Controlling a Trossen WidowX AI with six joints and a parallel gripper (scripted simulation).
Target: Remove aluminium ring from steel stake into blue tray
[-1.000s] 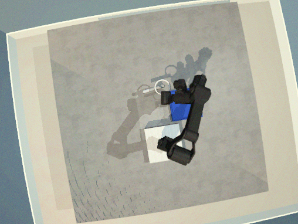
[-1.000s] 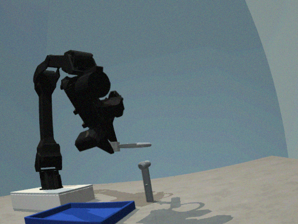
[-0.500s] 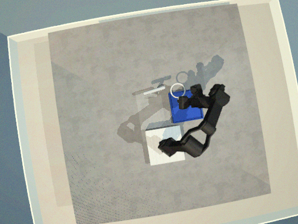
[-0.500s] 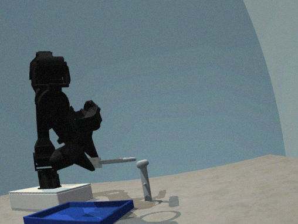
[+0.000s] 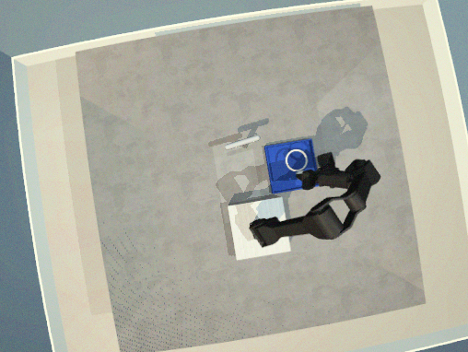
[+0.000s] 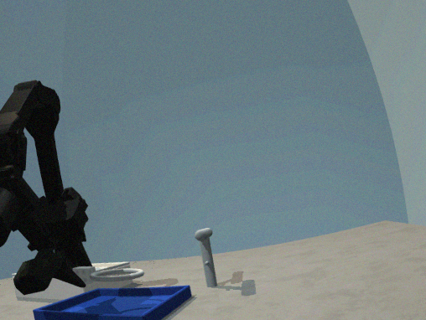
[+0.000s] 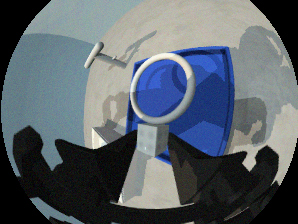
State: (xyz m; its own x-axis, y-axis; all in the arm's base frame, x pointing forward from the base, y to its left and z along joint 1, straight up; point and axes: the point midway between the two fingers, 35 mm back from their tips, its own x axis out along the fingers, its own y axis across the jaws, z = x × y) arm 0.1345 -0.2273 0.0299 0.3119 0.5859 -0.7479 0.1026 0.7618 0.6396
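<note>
The aluminium ring lies 50 mm ahead of my gripper tip and 10 mm to the right of it. Round my gripper tip: blue tray (50 mm below, 40 mm ahead).
</note>
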